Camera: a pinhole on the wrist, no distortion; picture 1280 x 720 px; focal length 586.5 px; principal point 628.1 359.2 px. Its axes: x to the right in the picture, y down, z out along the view. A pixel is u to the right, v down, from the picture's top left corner.
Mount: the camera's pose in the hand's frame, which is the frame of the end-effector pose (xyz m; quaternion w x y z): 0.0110 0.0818 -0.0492 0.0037 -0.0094 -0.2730 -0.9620
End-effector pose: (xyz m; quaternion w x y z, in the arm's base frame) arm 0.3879 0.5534 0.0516 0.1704 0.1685 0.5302 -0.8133
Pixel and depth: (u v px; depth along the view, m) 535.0 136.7 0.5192
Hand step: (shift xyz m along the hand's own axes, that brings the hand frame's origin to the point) 0.0993 0.5223 0.2874
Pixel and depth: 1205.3 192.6 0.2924
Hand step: -0.2730 0.3055 0.1617
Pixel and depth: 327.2 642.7 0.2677
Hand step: 0.1542 0.1126 0.2437
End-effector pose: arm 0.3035 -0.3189 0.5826 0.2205 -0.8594 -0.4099 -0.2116
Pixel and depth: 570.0 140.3 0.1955
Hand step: 0.0326 0.2466 0.0784
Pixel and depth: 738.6 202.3 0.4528
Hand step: -0.0685 0.4226 0.2741
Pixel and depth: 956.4 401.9 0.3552
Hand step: -0.1818 0.2460 0.2706
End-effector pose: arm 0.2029 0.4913 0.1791 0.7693 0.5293 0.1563 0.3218
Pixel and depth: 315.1 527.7 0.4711
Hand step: 0.2716 0.2146 0.4176
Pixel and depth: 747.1 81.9 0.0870
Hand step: -0.0058 0.1625 0.0036
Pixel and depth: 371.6 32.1 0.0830
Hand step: 0.0481 0.1649 -0.0036
